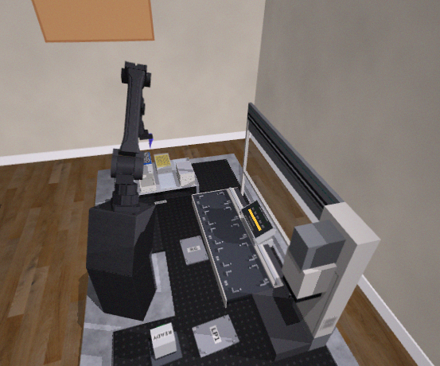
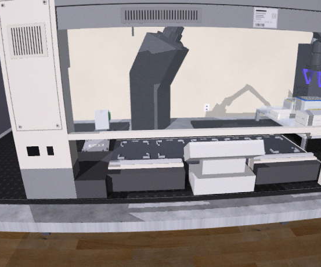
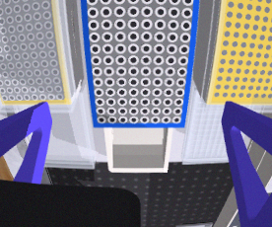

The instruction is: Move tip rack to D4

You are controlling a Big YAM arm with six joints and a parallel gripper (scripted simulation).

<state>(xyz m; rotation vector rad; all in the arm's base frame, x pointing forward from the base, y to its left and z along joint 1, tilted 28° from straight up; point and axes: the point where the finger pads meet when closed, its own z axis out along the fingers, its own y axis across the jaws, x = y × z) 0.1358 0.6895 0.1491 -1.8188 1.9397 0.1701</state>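
Right now my hand is 10 cm above the tip rack, 1 cm to the left of it and 1 cm short of it. From my hand the other things lie so: stacked block (22 cm ahead, 14 cm to the right, 10 cm below); then shelf (17 cm below, 7 cm to the right, 6 cm ahead); then white tray (16 cm below, 13 cm to the right).
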